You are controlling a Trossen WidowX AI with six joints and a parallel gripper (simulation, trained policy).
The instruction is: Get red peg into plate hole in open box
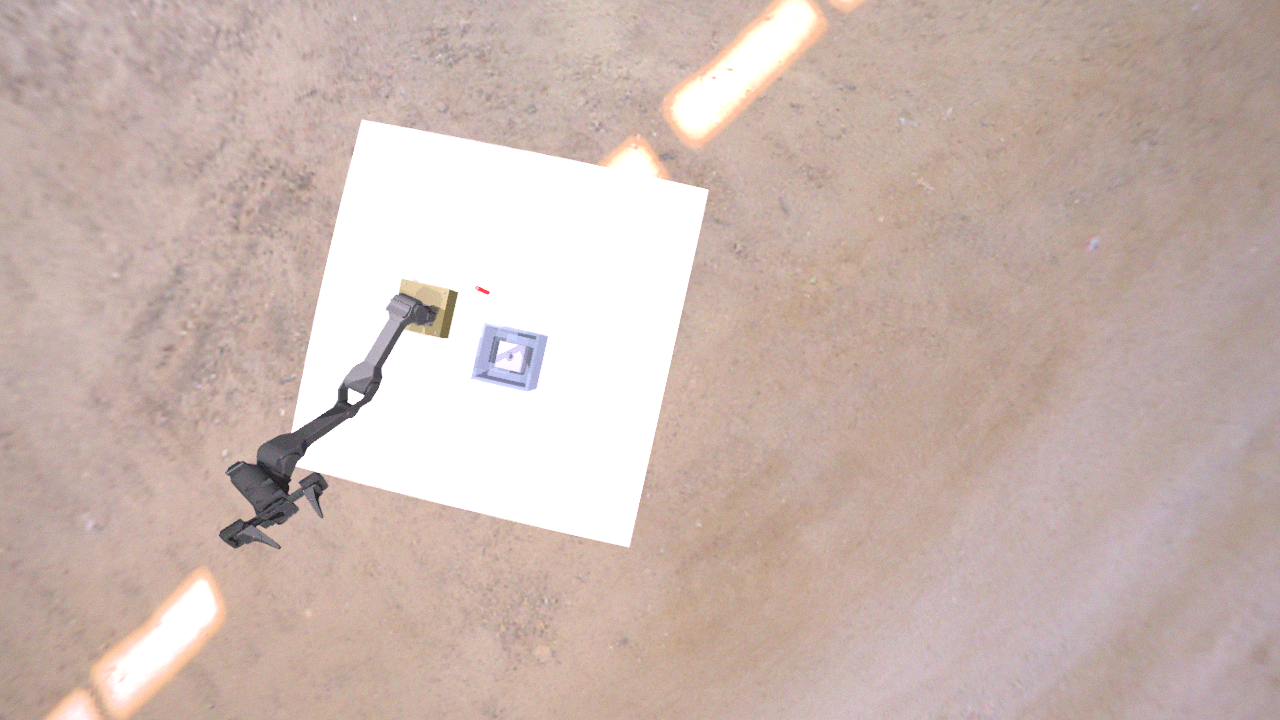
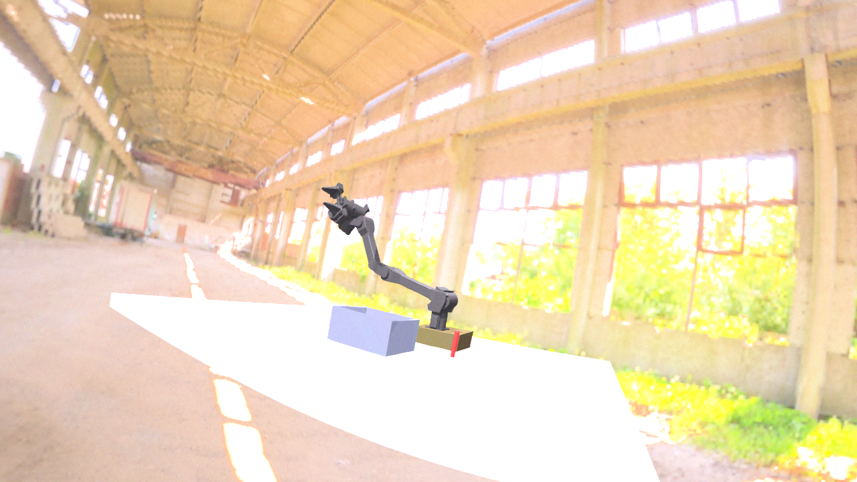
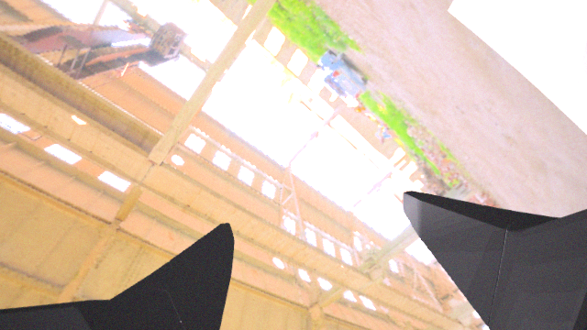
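The red peg is 660 mm to the left of my gripper tip and 420 mm below it. From my gripper tip the other things lie so: box (480 mm to the left, 440 mm below, 170 mm ahead).
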